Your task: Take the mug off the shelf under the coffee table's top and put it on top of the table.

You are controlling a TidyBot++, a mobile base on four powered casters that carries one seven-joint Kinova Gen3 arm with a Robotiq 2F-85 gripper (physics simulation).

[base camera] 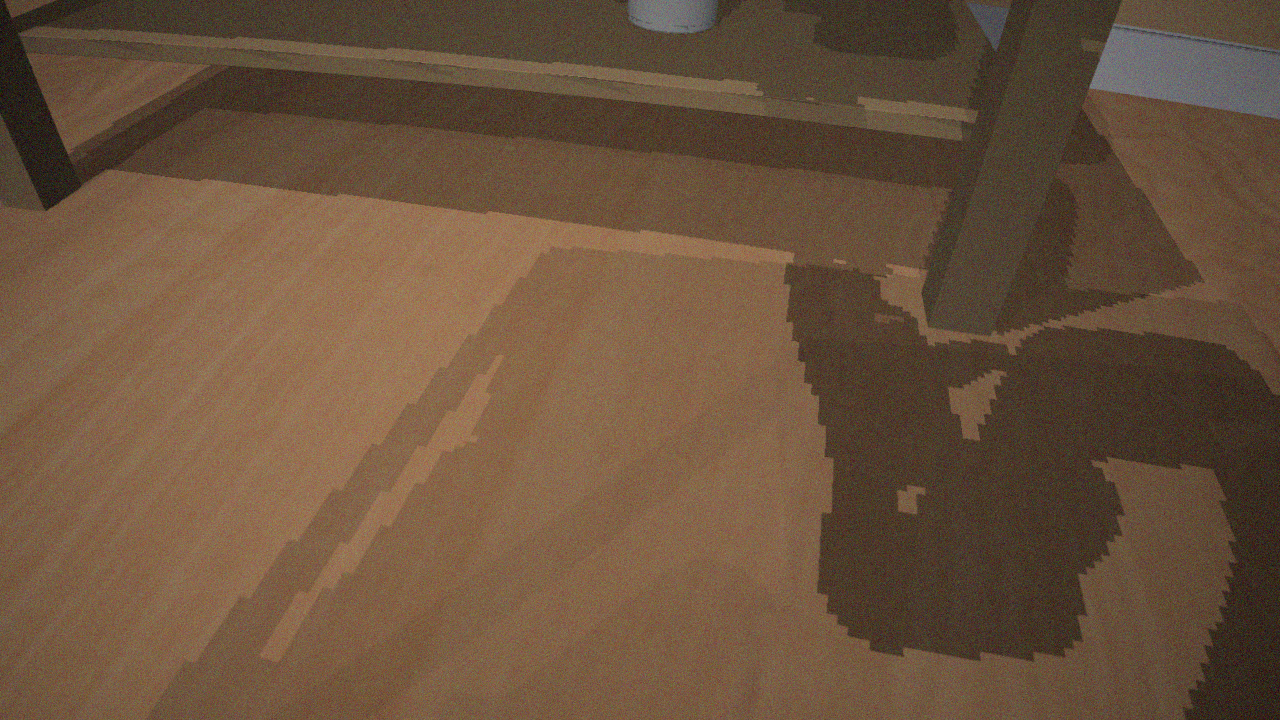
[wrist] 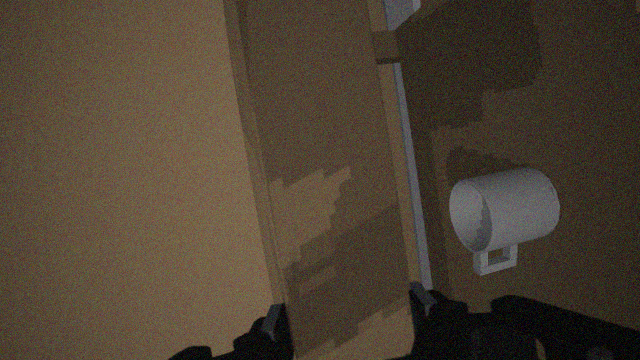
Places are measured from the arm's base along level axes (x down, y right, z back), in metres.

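Pixels of known places: gripper, fingertip midpoint: (wrist: 347,314).
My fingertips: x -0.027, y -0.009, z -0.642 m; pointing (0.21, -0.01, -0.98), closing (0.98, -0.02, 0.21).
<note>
For each thing: its top centre in the pictures, then the offset to it from my fingertips. "*": a spot on its surface instead. Level surfaces: height alone.
- white mug at a spot on its surface: (base camera: 673,13) * dx +0.255, dy +0.002, dz -0.154 m
- front table leg at a spot on its surface: (base camera: 1020,170) * dx +0.284, dy +0.248, dz +0.045 m
- back leg at its top centre: (wrist: 259,61) dx +0.023, dy +0.300, dz -0.477 m
- wooden floor at its surface level: dx +0.423 m
A white mug (wrist: 515,210) (base camera: 673,13) stands on the shelf (base camera: 429,76) under the coffee table's top. The wrist view is turned on its side, with the mug's rim to the left and its handle toward the bottom. The table top's front edge (wrist: 325,150) runs between the two fingertips of my gripper (wrist: 347,314). The fingers are partly closed and look flush with that edge, one on each side of it, so the gripper appears shut on it. The mug is outside the fingers, to the right in the wrist view. The finger contact is dark and hard to see.
A front table leg (base camera: 1020,170) stands at the right, and another leg (base camera: 31,125) at the left. A back leg (wrist: 386,47) shows beyond the table top. The pale baseboard (base camera: 1190,71) (wrist: 411,160) runs along the wall. Dark shadows lie on the wooden floor (base camera: 268,313).
</note>
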